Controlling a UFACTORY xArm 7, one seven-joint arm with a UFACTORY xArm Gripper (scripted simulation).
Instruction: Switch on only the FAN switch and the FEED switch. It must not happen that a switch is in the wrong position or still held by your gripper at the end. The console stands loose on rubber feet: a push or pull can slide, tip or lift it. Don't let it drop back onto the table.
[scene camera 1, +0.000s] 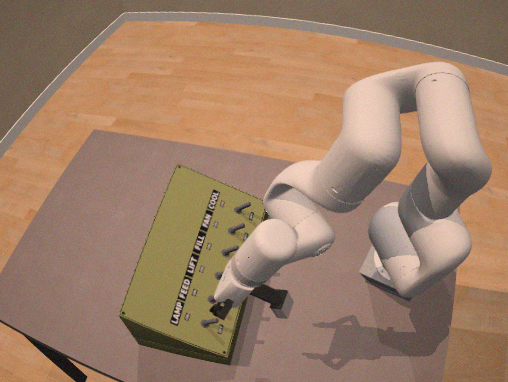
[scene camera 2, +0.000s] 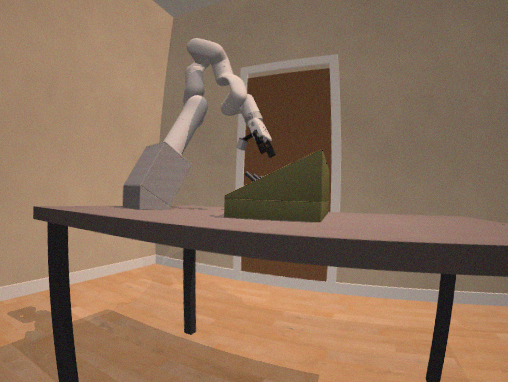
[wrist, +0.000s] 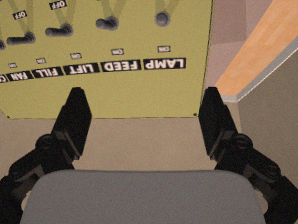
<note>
In view: my gripper (scene camera 1: 223, 295) and an olive console (scene camera 1: 168, 299).
The olive console is seen too in scene camera 2 (scene camera 2: 293, 193) and in the wrist view (wrist: 139, 69). My gripper shows as well in the wrist view (wrist: 144, 101).
</note>
